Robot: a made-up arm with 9 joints. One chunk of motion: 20 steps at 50 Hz.
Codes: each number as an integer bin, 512 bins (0 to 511) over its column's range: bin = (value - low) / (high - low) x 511, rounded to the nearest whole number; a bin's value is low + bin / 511 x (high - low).
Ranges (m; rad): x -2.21..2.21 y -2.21..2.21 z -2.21..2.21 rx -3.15..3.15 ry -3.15..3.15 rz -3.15..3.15
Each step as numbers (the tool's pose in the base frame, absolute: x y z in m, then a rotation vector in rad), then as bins.
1 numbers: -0.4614 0.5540 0.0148 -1.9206 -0.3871 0.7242
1 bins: 202 320 257 100 224 314
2 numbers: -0.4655 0.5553 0.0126 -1.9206 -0.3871 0.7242
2 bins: 202 320 257 100 224 314
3 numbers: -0.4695 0.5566 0.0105 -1.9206 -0.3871 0.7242
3 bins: 201 320 257 100 224 314
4 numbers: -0.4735 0.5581 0.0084 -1.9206 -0.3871 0.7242
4 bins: 201 320 256 100 224 314
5 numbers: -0.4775 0.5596 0.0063 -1.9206 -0.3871 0.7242
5 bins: 200 320 256 100 224 314
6 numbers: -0.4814 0.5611 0.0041 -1.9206 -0.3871 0.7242
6 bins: 200 320 256 100 224 314
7 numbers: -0.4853 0.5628 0.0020 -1.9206 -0.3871 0.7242
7 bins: 199 321 256 100 224 314
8 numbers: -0.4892 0.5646 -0.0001 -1.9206 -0.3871 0.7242
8 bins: 199 321 255 100 224 314
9 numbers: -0.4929 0.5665 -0.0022 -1.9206 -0.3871 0.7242
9 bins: 199 321 255 100 224 314
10 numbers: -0.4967 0.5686 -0.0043 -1.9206 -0.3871 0.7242
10 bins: 198 321 255 100 224 314
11 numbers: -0.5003 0.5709 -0.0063 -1.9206 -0.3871 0.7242
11 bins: 198 322 255 100 224 314
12 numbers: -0.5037 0.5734 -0.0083 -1.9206 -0.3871 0.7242
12 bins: 197 322 255 100 224 314
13 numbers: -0.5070 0.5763 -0.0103 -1.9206 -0.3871 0.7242
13 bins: 197 322 254 100 224 314
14 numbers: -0.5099 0.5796 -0.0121 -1.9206 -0.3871 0.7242
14 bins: 197 323 254 100 224 314
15 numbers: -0.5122 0.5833 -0.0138 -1.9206 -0.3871 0.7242
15 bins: 196 323 254 100 224 314
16 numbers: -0.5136 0.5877 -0.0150 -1.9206 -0.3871 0.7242
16 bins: 196 323 254 100 224 314
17 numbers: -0.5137 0.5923 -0.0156 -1.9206 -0.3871 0.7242
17 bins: 196 324 254 100 224 314
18 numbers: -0.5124 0.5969 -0.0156 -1.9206 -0.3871 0.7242
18 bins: 196 325 254 100 224 314
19 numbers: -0.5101 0.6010 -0.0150 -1.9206 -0.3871 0.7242
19 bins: 197 325 254 100 224 314
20 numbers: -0.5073 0.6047 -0.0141 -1.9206 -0.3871 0.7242
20 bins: 197 325 254 100 224 314
